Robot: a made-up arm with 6 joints.
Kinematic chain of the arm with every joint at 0, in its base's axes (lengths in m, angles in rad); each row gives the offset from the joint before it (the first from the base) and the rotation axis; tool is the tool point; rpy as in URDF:
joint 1: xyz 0 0 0.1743 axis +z
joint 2: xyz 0 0 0 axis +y
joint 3: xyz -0.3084 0 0.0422 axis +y
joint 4: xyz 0.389 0 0.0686 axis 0.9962 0 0.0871
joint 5: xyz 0 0 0 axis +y
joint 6: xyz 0.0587 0 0.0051 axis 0.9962 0 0.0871
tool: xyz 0 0 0 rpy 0 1.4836 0
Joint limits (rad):
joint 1: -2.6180..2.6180
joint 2: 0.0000..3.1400
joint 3: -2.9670..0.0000
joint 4: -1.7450..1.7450
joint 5: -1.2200..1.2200
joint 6: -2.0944..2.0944
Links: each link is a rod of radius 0.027 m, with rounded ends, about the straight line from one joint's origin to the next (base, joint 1, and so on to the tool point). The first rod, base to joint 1, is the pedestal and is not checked.
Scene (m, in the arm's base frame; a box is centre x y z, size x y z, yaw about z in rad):
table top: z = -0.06
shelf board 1: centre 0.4 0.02 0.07 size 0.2 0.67 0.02 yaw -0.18
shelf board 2: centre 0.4 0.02 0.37 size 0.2 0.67 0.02 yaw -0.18
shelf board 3: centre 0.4 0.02 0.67 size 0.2 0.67 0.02 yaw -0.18
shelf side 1: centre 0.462 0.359 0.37 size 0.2 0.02 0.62 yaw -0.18
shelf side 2: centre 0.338 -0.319 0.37 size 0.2 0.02 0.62 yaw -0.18
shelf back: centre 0.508 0 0.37 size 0.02 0.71 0.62 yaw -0.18
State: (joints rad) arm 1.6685 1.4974 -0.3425 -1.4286 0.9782 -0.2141
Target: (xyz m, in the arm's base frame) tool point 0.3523 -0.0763 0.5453
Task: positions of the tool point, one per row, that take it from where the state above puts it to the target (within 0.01 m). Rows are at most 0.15 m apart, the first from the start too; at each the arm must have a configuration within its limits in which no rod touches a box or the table.
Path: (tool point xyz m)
1: 0.0938 0.2685 0.1952
2: 0.1642 0.2441 0.2777
3: 0.2114 0.1823 0.3657
4: 0.2691 0.1399 0.4137
5: 0.3150 0.0798 0.4599
6: 0.3440 0.0059 0.5039
7: 0.3523 -0.0763 0.5453

